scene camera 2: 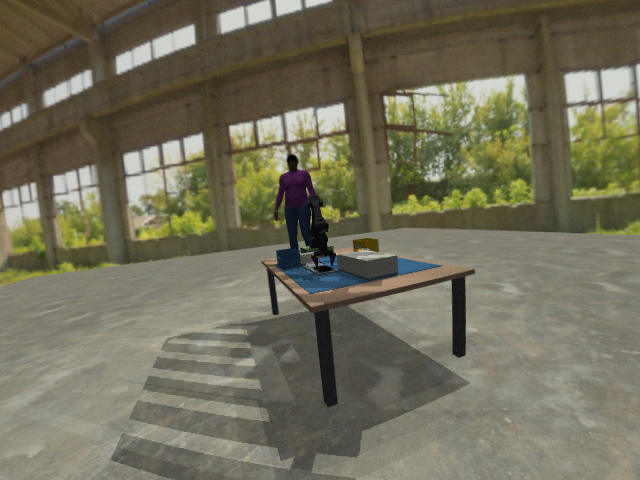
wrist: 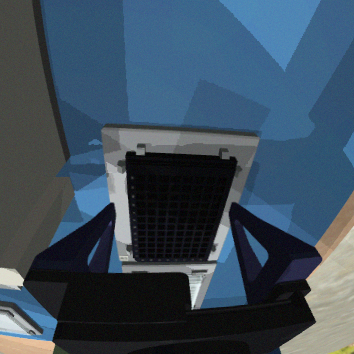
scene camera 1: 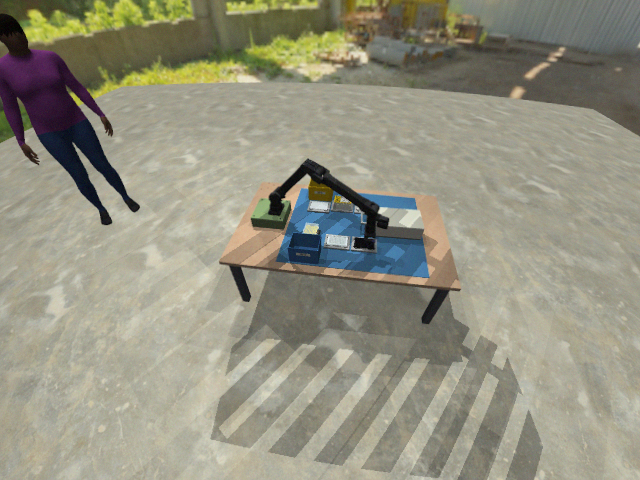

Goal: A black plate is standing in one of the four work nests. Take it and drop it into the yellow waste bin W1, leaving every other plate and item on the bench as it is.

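Places are measured from the arm's base along level axes (x back, y right, z up), in metres.
Pixels of known places: gripper, fingertip midpoint: [scene camera 2: 324, 267] [wrist: 173, 207] [scene camera 1: 368, 241]; arm's base, link origin: [scene camera 2: 317, 247] [scene camera 1: 276, 209].
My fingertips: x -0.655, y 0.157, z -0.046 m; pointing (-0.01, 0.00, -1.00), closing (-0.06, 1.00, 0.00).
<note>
Ahead of a thing's pixels: the offset from my fingertips to its top centre. "pt": to the spot under its first point.
The black plate @[dx +0.024, dy +0.005, dz -0.005 m] [scene camera 1: 363, 244] [scene camera 2: 325, 269] [wrist: 180, 210] sits in a light grey work nest @[pt dx -0.039, dy -0.047, dz -0.019 m] [wrist: 116, 150], its grid of wells facing up. My gripper [wrist: 173, 207] is open and empty. Its fingertips are low over the nest, one on each side of the black plate in the wrist view. In scene camera 1 the gripper's fingers are small and dark against the plate. The yellow waste bin @[dx +0.396, dy -0.485, dz +0.089 m] [scene camera 1: 320, 192] [scene camera 2: 366, 243] stands at the back of the bench. A neighbouring nest holds a white plate @[dx +0.198, dy +0.012, dz -0.005 m] [scene camera 1: 337, 240] [wrist: 197, 287].
A large grey box @[dx -0.179, dy -0.197, dz +0.075 m] [scene camera 1: 400, 230] [scene camera 2: 368, 265] [wrist: 17, 125] stands close beside the nest. A blue bin @[dx +0.377, dy +0.153, dz +0.089 m] [scene camera 1: 303, 249] [scene camera 2: 287, 258] stands near the front edge. A row of nests with a white plate @[dx +0.383, dy -0.332, dz -0.011 m] [scene camera 1: 318, 206] lies before the yellow bin. A pale yellow item @[dx +0.377, dy -0.001, dz +0.043 m] [scene camera 1: 311, 228] lies behind the blue bin.
</note>
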